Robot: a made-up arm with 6 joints. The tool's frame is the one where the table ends. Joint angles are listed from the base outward.
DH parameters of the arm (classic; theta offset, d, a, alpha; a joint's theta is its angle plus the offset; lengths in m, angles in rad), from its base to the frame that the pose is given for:
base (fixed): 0 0.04 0.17 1.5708
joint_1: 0 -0.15 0.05 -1.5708
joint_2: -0.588 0 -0.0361 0
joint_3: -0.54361 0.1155 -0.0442 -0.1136
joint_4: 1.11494 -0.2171 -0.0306 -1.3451
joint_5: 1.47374 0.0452 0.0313 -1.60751
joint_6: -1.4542 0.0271 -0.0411 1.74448
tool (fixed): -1.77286 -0.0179 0 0
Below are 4 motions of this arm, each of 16 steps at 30 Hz.
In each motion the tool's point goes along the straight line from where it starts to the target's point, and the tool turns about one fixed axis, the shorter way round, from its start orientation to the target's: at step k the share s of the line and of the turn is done. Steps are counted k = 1, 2, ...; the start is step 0. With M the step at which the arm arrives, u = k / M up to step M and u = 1 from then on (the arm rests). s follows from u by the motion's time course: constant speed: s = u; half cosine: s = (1 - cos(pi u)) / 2; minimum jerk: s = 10 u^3 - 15 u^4 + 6 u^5.
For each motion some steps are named. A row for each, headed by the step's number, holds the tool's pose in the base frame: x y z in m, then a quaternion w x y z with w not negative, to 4 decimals.
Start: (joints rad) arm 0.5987 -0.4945 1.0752 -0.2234 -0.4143 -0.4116
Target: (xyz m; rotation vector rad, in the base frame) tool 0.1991 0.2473 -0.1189 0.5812 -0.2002 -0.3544
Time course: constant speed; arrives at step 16
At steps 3, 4, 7, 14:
3: 0.2132 0.2027 -0.1233 0.9222 0.2130 -0.3037 0.1097
4: 0.2121 0.2061 -0.1230 0.9277 0.2196 -0.2889 0.0879
7: 0.2088 0.2164 -0.1219 0.9399 0.2384 -0.2434 0.0223
14: 0.2013 0.2404 -0.1196 0.9433 0.2757 -0.1312 -0.1305

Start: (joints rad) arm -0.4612 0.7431 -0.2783 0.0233 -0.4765 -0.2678
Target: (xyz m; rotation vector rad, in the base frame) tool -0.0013 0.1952 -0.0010 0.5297 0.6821 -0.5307
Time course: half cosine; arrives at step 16
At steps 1, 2, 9, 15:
1: 0.0362 0.1540 -0.0684 0.9610 0.2217 0.1337 0.0977
2: 0.0352 0.1551 -0.0664 0.9607 0.2232 0.1397 0.0875
9: 0.0140 0.1784 -0.0284 0.9288 0.2457 0.2532 -0.1131
15: -0.0009 0.1948 -0.0017 0.8759 0.2535 0.3250 -0.2508

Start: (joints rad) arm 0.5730 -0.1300 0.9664 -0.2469 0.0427 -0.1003
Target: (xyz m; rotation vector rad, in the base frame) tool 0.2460 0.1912 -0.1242 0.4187 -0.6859 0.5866
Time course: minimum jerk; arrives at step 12
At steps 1, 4, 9, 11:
1: 0.1784 0.1393 -0.1260 0.9660 -0.0326 -0.1619 0.1990
4: 0.1924 0.1500 -0.1256 0.9555 0.0159 -0.1981 0.2178
9: 0.2390 0.1858 -0.1244 0.8921 0.1771 -0.3128 0.2739
11: 0.2457 0.1909 -0.1242 0.8795 0.1997 -0.3282 0.2810

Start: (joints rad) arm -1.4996 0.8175 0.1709 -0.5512 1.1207 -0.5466
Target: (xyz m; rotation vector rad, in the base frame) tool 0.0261 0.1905 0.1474 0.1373 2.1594 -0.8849
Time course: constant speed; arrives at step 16
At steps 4, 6, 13, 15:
4: 0.0516 0.1201 0.1594 0.2046 0.0699 0.9712 -0.1003
6: 0.0473 0.1318 0.1574 0.2379 0.0677 0.9583 -0.1432
13: 0.0325 0.1729 0.1504 0.3479 0.0587 0.8900 -0.2889
15: 0.0282 0.1846 0.1484 0.3771 0.0556 0.8641 -0.3288

